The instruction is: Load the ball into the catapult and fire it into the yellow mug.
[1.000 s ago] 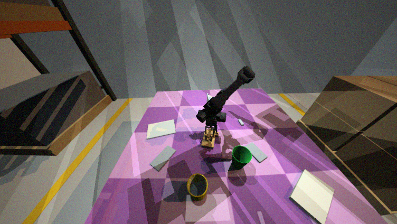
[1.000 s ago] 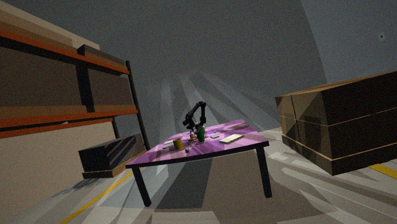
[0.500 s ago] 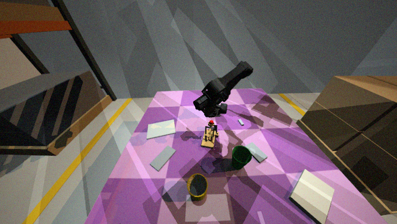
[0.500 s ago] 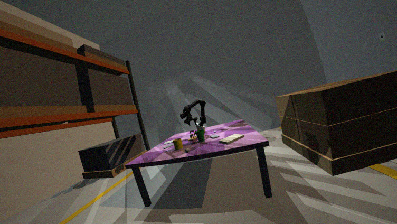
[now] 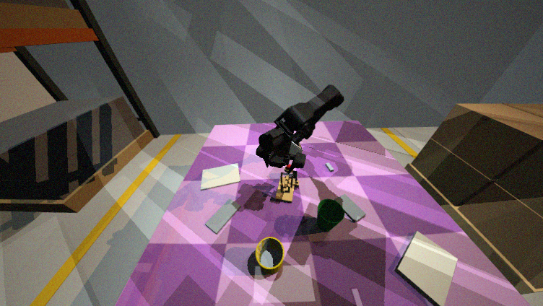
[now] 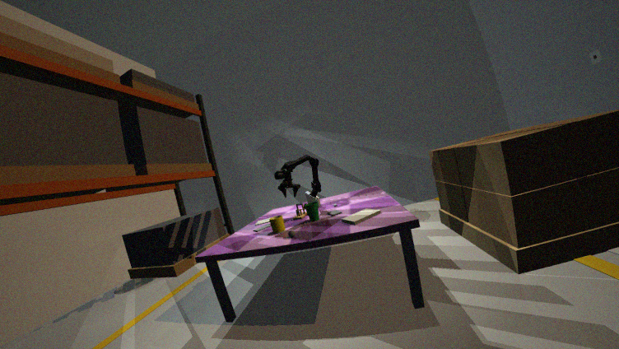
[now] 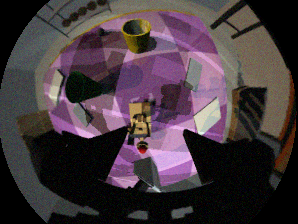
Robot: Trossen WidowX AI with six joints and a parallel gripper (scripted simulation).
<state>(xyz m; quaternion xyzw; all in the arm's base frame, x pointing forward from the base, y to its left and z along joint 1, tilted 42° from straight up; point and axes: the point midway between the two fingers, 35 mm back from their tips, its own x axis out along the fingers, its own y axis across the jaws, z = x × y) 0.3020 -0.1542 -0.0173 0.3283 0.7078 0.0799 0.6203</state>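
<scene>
Now: gripper tip 130 mm past the red ball, 120 mm above it and 70 mm to the right of it. Round my gripper tip: yellow mug 270 mm ahead, 150 mm below, 50 mm to the right; wooden catapult 130 mm below, 70 mm to the left, 60 mm behind; green mug 180 mm to the left, 160 mm ahead, 150 mm below.
</scene>
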